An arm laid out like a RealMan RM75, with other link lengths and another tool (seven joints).
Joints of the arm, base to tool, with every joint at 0 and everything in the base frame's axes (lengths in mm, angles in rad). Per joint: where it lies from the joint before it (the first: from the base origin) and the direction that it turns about. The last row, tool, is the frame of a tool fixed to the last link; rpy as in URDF.
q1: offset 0 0 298.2 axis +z
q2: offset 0 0 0 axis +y
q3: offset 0 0 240.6 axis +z
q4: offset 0 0 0 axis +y
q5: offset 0 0 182.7 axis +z
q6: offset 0 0 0 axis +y
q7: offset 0 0 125.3 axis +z
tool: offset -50 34 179 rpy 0.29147 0 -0.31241
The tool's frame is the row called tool.
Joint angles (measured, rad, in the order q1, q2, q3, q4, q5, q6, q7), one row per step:
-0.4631, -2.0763, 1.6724, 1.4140, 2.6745, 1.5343, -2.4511
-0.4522, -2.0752, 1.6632, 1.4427, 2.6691, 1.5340, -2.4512
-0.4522, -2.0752, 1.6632, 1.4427, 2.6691, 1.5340, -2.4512
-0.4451, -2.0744, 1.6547, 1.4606, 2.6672, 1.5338, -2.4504
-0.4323, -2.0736, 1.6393, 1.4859, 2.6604, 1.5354, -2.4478
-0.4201, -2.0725, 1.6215, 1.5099, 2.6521, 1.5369, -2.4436
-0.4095, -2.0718, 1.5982, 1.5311, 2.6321, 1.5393, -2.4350
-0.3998, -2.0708, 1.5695, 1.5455, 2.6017, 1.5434, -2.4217
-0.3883, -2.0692, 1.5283, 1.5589, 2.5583, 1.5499, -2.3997
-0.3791, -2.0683, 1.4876, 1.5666, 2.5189, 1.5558, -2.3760
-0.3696, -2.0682, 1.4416, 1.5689, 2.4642, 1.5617, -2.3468
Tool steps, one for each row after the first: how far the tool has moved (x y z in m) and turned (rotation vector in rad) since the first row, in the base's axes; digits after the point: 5 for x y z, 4 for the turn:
0.00454, 0.00374, 0.00067, 0.0172, -0.0163, -0.0089
0.00454, 0.00374, 0.00067, 0.0172, -0.0163, -0.0089
0.00694, 0.00659, 0.00179, 0.0303, -0.0256, -0.0139
0.01043, 0.00926, 0.00321, 0.0480, -0.0427, -0.0162
0.01388, 0.01221, 0.00502, 0.0662, -0.0605, -0.0183
0.01964, 0.01456, 0.00561, 0.0806, -0.0888, -0.0194
0.02617, 0.01546, 0.00546, 0.0899, -0.1247, -0.0159
0.03448, 0.01647, 0.00572, 0.0999, -0.1730, -0.0113
0.04160, 0.01797, 0.00660, 0.1095, -0.2166, -0.0085
0.05181, 0.01876, 0.00619, 0.1158, -0.2752, -0.0056

